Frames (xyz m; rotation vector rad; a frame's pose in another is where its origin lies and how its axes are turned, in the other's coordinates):
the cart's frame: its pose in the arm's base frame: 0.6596 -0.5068 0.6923 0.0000 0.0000 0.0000
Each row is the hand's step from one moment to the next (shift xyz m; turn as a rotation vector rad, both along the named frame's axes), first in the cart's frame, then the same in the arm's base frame.
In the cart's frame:
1: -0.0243 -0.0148 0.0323 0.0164 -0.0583 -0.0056
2: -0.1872 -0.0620 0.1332 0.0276 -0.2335 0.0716
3: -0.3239 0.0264 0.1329 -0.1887 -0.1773 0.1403
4: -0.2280 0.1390 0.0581 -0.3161 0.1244 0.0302
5: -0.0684 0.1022 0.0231 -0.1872 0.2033 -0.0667
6: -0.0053 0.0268 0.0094 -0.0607 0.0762 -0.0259
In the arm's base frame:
1: -0.0243 -0.0148 0.0323 0.0164 -0.0583 -0.0056
2: -0.1872 -0.0620 0.1332 0.0276 -0.2335 0.0716
3: -0.3239 0.0264 0.1329 -0.1887 -0.1773 0.1403
4: -0.2280 0.1390 0.0581 -0.3161 0.1244 0.0302
5: -0.0684 0.1022 0.0231 -0.1872 0.2033 -0.0667
6: -0.0053 0.0268 0.0094 -0.0607 0.0762 -0.0259

